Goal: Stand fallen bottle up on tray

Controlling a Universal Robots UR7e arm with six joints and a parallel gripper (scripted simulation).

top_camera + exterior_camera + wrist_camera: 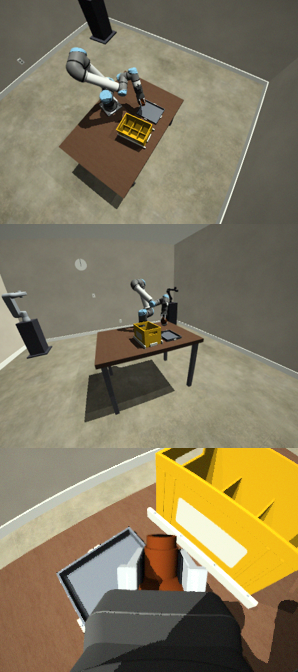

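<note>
The brown bottle is 30 mm behind my hand, 20 mm to the left of it and 40 mm below it. Also, from my hand: yellow crate 40 mm ahead, 230 mm to the right, 120 mm below; then tray 60 mm ahead, 40 mm to the left, 190 mm below.
</note>
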